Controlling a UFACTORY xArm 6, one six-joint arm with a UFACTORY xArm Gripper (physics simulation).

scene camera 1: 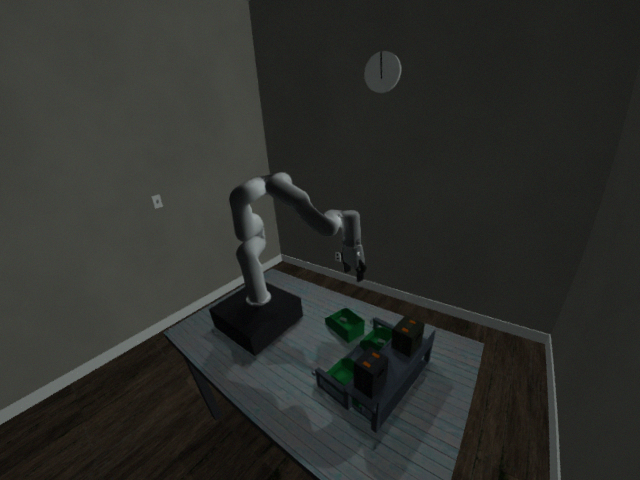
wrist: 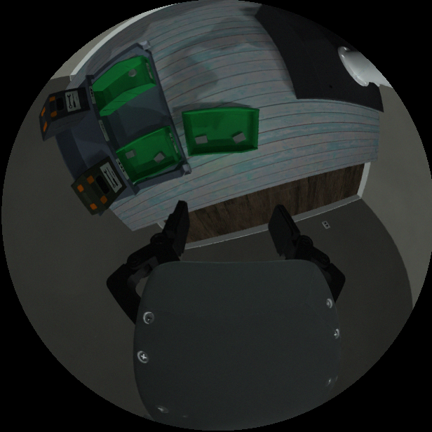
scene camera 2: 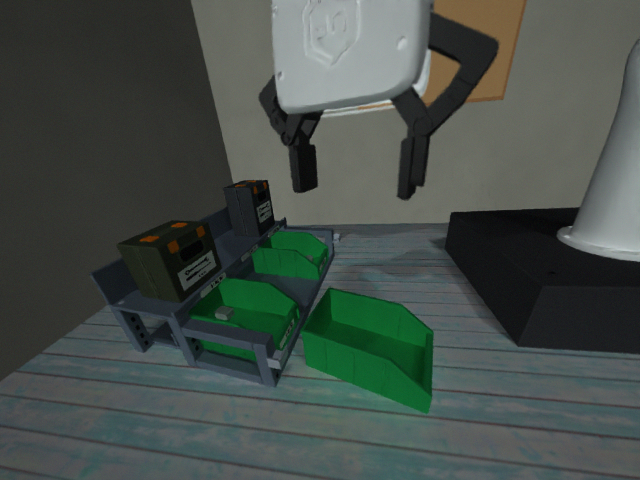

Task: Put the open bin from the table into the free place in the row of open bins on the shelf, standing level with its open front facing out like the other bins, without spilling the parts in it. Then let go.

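Frame: origin at the arm's base, x ahead, y left, z up, level; millimetres.
Seen in the pictures: gripper, fingertip midpoint: [scene camera 1: 353,276] [scene camera 2: 350,193]; arm's base, link origin: [scene camera 1: 258,298] [scene camera 2: 608,243].
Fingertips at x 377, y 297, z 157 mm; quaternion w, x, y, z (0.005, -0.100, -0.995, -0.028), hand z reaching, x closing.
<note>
Pixels of each thing's top centre, then the offset from my fingertips to it. "spot": a spot on its surface instead. Level surfaces: height alone.
- green open bin, surface spot: [scene camera 2: 356,362] spot: dx -3, dy -8, dz -224 mm
- table, surface height: dz -273 mm
- shelf, surface spot: [scene camera 2: 222,333] spot: dx +172, dy +28, dz -188 mm
- far end, surface spot: [scene camera 2: 284,263] spot: dx +213, dy -217, dz -229 mm
The green open bin [scene camera 1: 351,331] [scene camera 2: 356,362] [wrist: 220,122] stands upright on the table [scene camera 1: 289,382] [scene camera 2: 155,426], beside the shelf [scene camera 2: 222,333] [wrist: 82,142]. Two pale parts lie in it in the wrist view. Two green bins stand in the shelf's lower row: one at the near end [scene camera 2: 258,295] [wrist: 144,167] and one at the far end [scene camera 2: 284,263] [wrist: 122,82] in scene camera 2. The free place [scene camera 2: 297,285] [wrist: 142,115] lies between them. My gripper [scene camera 1: 353,274] [scene camera 2: 355,193] [wrist: 231,213] is open and empty, high above the table and apart from the bin.
Two dark cases with orange marks, one [scene camera 1: 408,338] [scene camera 2: 149,258] [wrist: 95,187] near the free bin's side and one [scene camera 1: 369,377] [scene camera 2: 245,209] [wrist: 65,110] farther along, stand on the shelf's upper deck. The black robot base block [scene camera 1: 248,322] [scene camera 2: 506,268] [wrist: 320,70] stands across the table from the shelf.
</note>
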